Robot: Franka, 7 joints.
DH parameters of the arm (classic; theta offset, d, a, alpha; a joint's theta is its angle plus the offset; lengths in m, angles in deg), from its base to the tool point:
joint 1: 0 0.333 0 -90
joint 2: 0 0 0 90
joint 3: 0 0.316 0.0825 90
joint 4: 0 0 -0.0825 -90
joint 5: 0 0.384 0 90
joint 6: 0 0 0.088 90
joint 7: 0 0.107 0 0
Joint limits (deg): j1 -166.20..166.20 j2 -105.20..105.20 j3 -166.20..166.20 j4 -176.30..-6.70 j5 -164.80..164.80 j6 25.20..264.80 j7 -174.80..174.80
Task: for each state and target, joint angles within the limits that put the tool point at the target. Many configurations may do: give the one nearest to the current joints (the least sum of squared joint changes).
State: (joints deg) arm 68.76 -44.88 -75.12 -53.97 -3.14 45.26 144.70
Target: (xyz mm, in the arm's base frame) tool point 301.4 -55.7 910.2
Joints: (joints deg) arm 78.91 -26.12 -51.73 -49.27 5.02 45.39 144.70
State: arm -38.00 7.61 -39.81 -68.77 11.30 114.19 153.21
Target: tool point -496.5 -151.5 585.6
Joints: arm -81.78 -17.65 -74.22 -98.45 3.31 84.92 153.21
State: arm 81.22 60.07 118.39 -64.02 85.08 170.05 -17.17
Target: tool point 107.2 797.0 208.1
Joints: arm 53.20 96.36 96.43 -47.98 83.80 181.30 -17.17
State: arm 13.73 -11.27 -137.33 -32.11 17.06 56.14 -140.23
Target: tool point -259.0 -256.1 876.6
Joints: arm 6.75 -4.69 -142.79 -36.84 13.89 34.95 -140.23
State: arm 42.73 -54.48 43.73 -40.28 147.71 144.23 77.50
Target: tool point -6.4 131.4 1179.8
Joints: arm 33.09 -10.13 25.95 -28.24 152.43 133.04 77.50
